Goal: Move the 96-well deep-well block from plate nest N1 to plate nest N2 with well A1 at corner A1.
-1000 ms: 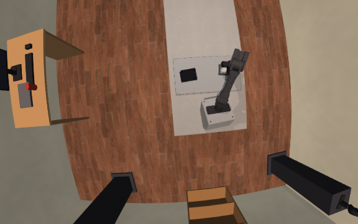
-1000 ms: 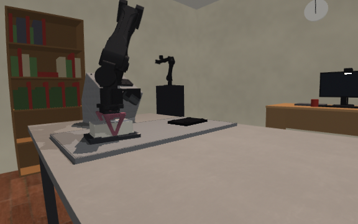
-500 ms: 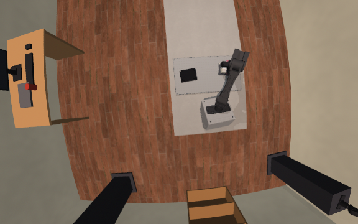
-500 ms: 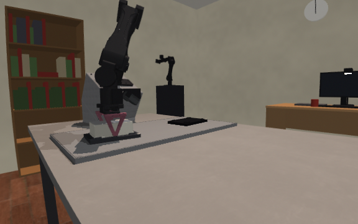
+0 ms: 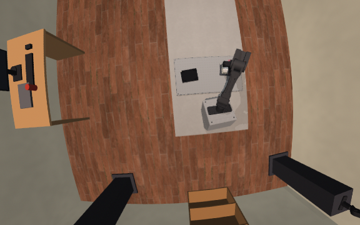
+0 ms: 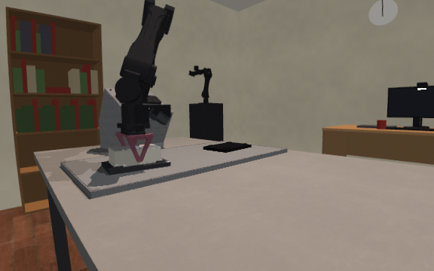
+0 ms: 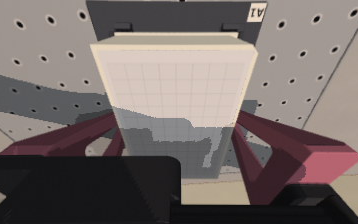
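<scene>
My gripper is now right at the white 96-well deep-well block. The rest, counted from my hand: black nest N2: 20 mm below; black nest N1: 400 mm to the left, 20 mm below, 10 mm behind.
</scene>
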